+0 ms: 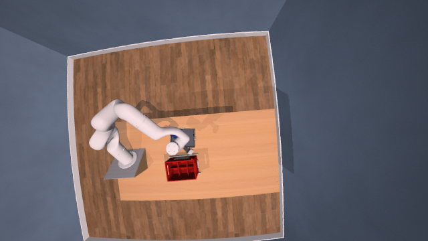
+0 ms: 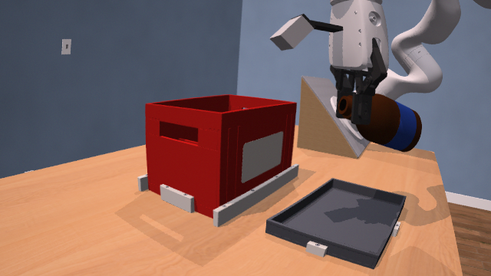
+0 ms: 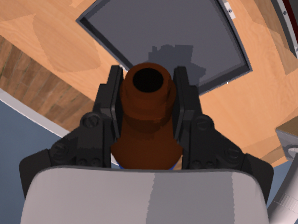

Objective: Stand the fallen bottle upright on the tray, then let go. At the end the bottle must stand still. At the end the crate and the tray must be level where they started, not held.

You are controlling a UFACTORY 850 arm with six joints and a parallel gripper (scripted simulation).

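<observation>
The brown bottle lies 4 cm to the left of my hand, 4 cm behind it and 1 cm below it. From my hand the other things lie so: dark grey tray (19 cm below, 7 cm behind, 1 cm to the left); then red crate (27 cm to the right, 12 cm below, 10 cm behind).
</observation>
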